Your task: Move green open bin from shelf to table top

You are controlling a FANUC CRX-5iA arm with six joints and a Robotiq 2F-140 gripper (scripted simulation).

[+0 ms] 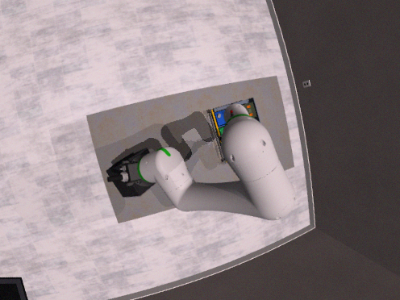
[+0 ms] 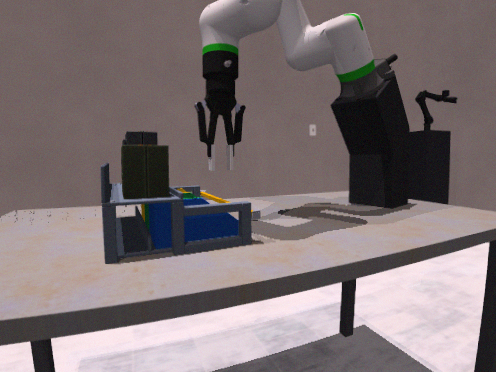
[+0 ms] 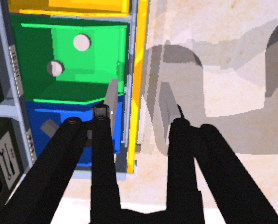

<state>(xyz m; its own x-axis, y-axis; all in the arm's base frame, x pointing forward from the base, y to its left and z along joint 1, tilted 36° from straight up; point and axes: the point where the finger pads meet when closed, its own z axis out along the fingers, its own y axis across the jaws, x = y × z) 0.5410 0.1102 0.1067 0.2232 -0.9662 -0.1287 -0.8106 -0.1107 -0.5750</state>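
The thin yellow rod lies 11 cm below my hand. From my hand the other things lie so: green open bin (10 cm ahead, 3 cm to the left, 13 cm below); then blue bin (7 cm ahead, 14 cm to the left, 13 cm below); then yellow bin (13 cm ahead, 8 cm to the right, 13 cm below).
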